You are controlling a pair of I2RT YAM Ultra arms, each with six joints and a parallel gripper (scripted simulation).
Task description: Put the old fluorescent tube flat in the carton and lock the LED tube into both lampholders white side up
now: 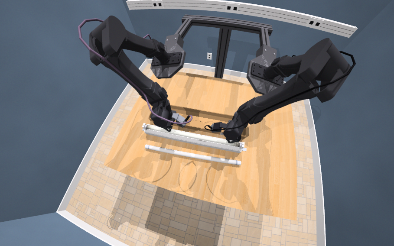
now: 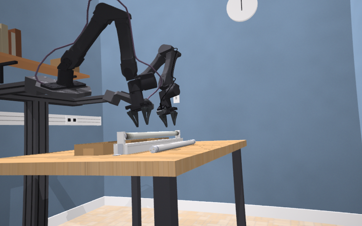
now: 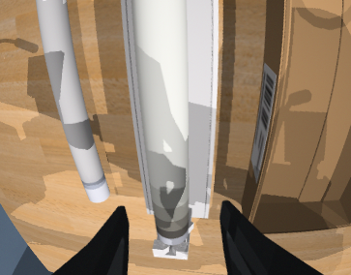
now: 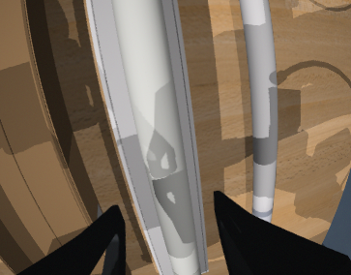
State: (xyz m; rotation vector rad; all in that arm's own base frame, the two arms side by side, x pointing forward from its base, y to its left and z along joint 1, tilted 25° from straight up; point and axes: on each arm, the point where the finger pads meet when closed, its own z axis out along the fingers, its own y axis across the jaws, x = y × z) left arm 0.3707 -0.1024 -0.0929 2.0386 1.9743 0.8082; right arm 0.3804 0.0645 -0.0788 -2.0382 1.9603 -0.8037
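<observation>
Right now the old fluorescent tube is 12 cm to the left of my right hand, 5 cm below it and 1 cm ahead of it. The rest, counted from my right hand: light fixture (12 cm to the left, 6 cm below, 1 cm ahead); LED tube (14 cm to the left, 11 cm ahead, 10 cm below); brown carton (13 cm behind, 12 cm to the left, 9 cm below).
</observation>
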